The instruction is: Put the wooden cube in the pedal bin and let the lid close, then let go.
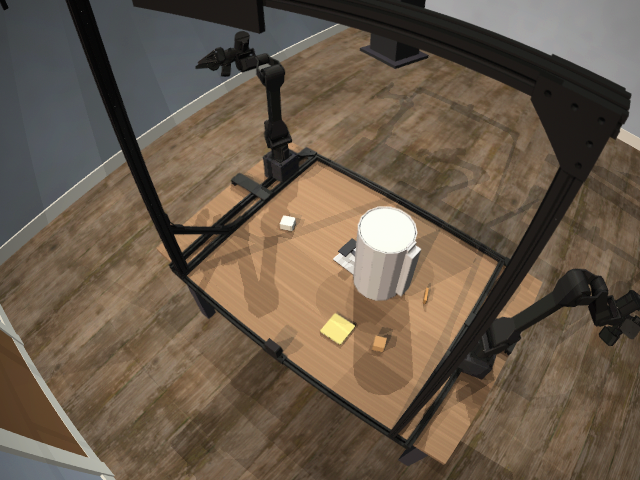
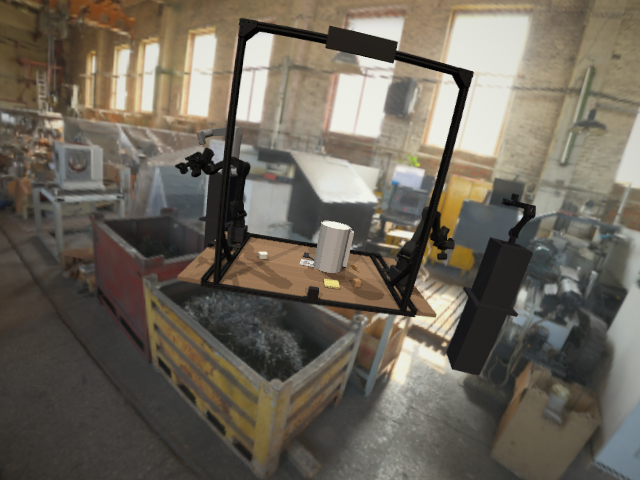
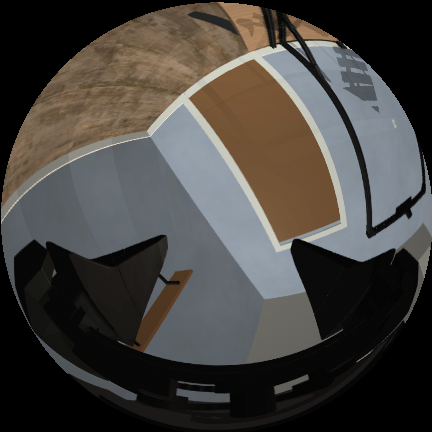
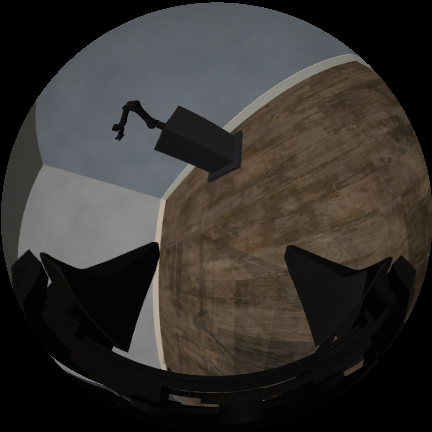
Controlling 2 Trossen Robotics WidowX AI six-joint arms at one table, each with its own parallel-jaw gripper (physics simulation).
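Pixels of known places: left gripper, fingertip midpoint: (image 1: 196, 65) (image 2: 180, 162) (image 3: 232, 244); right gripper, fingertip midpoint: (image 2: 444, 250) (image 4: 224, 251); left arm's base at its link origin: (image 1: 280, 155) (image 2: 238, 226); right arm's base at its link origin: (image 1: 481, 349) (image 2: 402, 268).
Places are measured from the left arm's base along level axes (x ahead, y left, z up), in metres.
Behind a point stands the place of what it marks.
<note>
The wooden cube (image 1: 379, 342) {x 0.724, y -0.356, z -0.070 m} (image 2: 356, 282) {x 0.719, y -0.374, z -0.076 m}, small and orange-brown, lies on the table (image 1: 305, 289) {x 0.422, y -0.339, z -0.104 m} near the front right. The pedal bin (image 1: 379, 273) {x 0.616, y -0.232, z 0.051 m} (image 2: 331, 250) {x 0.574, y -0.239, z 0.027 m} is a tall white cylinder standing upright; its flat white lid (image 1: 387, 229) {x 0.579, y -0.158, z 0.150 m} looks closed. Its pedal (image 1: 347, 248) {x 0.447, y -0.157, z -0.053 m} (image 2: 306, 255) {x 0.447, y -0.163, z -0.053 m} has a black pad and sticks out at the bin's left. My left gripper (image 1: 200, 65) {x -0.365, y -0.066, z 0.337 m} (image 2: 180, 166) {x -0.365, y -0.066, z 0.337 m} (image 3: 232, 244) {x -0.365, y -0.066, z 0.337 m} is open and empty, raised beyond the table's left side. My right gripper (image 1: 619, 332) (image 2: 445, 249) {x 1.416, y 0.159, z 0.038 m} (image 4: 224, 251) {x 1.416, y 0.159, z 0.038 m} is open and empty, beyond the table's right side. Both are far from the cube.
A white block (image 1: 287, 223) {x 0.210, y -0.190, z -0.076 m} (image 2: 263, 255) {x 0.208, y -0.201, z -0.083 m} lies at the left. A yellow square pad (image 1: 337, 328) {x 0.592, y -0.387, z -0.094 m} (image 2: 331, 284) {x 0.590, y -0.407, z -0.094 m} lies left of the wooden cube. A thin orange item (image 1: 426, 295) {x 0.747, y -0.126, z -0.080 m} lies right of the bin. A black frame (image 1: 121, 129) {x 0.074, y -0.574, z 0.532 m} (image 2: 233, 134) {x 0.077, y -0.561, z 0.529 m} rises around the table.
</note>
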